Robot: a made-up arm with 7 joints.
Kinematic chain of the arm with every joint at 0, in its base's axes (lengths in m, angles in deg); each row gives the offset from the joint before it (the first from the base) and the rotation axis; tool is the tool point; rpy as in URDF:
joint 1: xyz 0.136 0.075 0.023 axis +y
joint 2: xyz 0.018 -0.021 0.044 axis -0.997 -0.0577 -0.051
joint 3: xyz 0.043 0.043 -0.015 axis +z
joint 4: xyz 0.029 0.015 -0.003 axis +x
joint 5: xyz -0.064 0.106 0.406 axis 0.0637 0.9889 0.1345
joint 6: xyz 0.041 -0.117 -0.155 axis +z
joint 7: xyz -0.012 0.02 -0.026 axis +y
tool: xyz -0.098 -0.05 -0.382 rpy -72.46 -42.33 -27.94
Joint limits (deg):
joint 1: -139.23..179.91
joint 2: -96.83..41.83
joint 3: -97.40..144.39
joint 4: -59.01..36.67
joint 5: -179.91..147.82
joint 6: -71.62..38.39
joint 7: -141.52..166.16
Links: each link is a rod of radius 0.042 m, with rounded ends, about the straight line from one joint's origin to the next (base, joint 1, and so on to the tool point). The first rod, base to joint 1, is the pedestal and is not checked.
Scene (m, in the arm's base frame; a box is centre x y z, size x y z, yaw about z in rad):
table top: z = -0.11
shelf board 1: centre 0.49 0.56 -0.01 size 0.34 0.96 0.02 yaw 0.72
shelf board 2: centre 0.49 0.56 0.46 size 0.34 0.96 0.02 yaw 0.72
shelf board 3: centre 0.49 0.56 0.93 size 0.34 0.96 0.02 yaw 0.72
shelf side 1: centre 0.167 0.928 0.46 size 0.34 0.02 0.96 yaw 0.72
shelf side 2: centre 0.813 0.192 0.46 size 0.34 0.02 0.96 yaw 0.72
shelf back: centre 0.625 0.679 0.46 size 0.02 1 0.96 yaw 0.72
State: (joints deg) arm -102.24 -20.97 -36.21 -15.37 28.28 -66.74 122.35
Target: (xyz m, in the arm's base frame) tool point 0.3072 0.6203 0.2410
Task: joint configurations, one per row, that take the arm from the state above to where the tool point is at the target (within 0.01 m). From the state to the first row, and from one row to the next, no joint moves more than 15 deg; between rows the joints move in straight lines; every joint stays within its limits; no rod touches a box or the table.
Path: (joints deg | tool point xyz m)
1: -96.55 -7.75 -34.25 -27.90 26.78 -68.37 115.19 | -0.3176 0.5167 0.2231
2: -90.86 5.46 -32.30 -40.43 25.27 -69.99 108.03 | -0.0176 0.6456 0.2726
3: -85.18 18.68 -30.34 -52.96 23.77 -71.62 100.87 | 0.3072 0.6203 0.2410

